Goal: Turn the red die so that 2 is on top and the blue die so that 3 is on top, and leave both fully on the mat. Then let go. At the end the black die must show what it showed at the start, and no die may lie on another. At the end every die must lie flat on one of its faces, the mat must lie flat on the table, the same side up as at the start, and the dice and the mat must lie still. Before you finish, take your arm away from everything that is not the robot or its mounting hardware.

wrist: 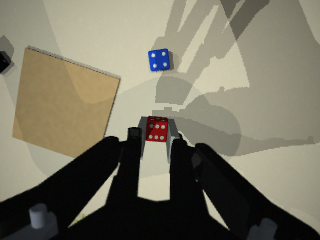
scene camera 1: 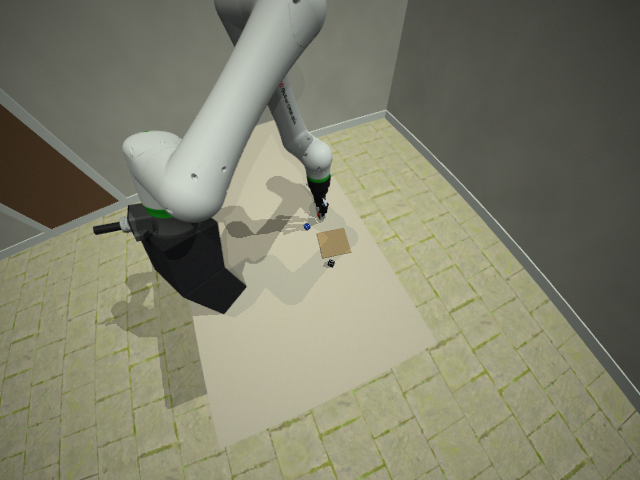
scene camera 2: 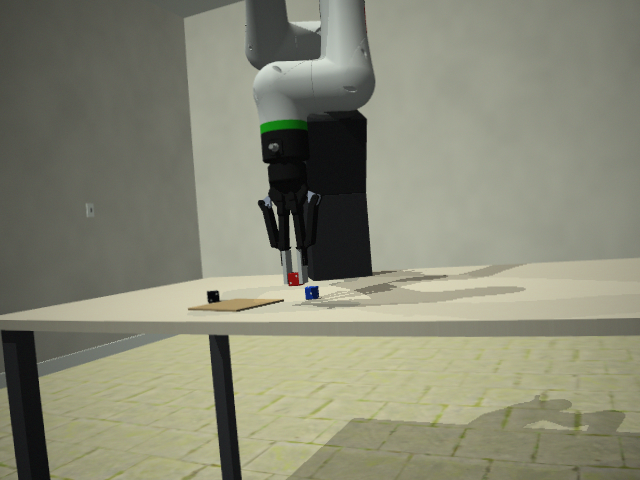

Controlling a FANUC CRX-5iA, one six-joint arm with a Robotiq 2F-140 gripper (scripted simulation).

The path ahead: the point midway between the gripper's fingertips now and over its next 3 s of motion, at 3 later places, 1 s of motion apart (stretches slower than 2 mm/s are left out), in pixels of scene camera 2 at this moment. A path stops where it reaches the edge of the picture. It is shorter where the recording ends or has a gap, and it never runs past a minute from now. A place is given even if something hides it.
My gripper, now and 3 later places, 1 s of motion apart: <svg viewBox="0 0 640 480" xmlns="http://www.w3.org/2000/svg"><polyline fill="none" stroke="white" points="296,283 290,256 285,257 286,255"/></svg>
